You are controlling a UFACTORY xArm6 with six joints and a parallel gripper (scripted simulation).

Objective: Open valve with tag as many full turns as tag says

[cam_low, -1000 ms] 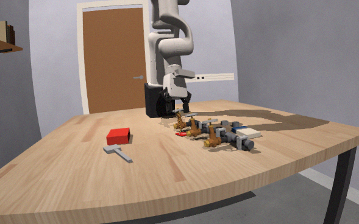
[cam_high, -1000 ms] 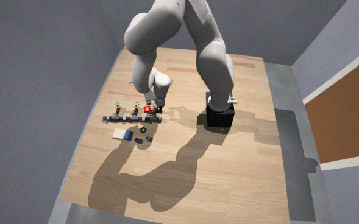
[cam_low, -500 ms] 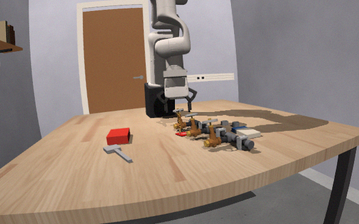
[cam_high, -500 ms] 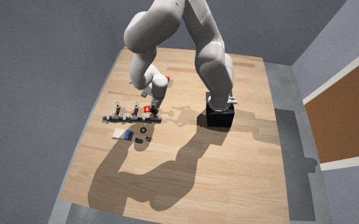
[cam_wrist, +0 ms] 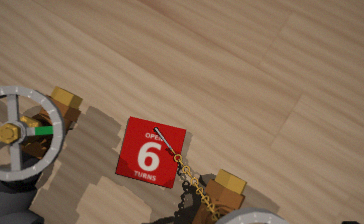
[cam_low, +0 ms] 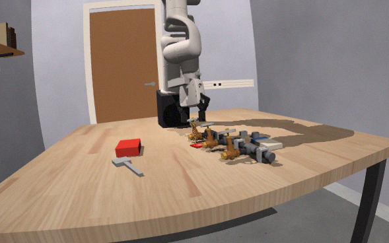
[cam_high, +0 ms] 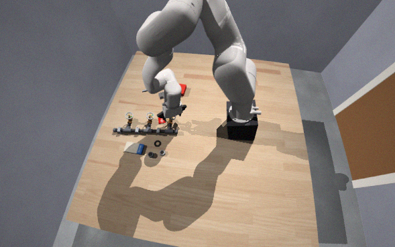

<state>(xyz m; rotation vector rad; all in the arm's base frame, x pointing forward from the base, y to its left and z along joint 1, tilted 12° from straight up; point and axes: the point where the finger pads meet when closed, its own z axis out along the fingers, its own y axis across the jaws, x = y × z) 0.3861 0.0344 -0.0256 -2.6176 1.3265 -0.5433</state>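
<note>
The red tag lies 80 mm ahead of my hand, 10 mm to the right of it and 80 mm below it. Round my hand: grey hammer-like tool (210 mm ahead, 250 mm to the right, 80 mm below); then grey box (190 mm ahead, 210 mm to the left, 70 mm below); then red box (50 mm ahead, 250 mm to the right, 70 mm below).
</note>
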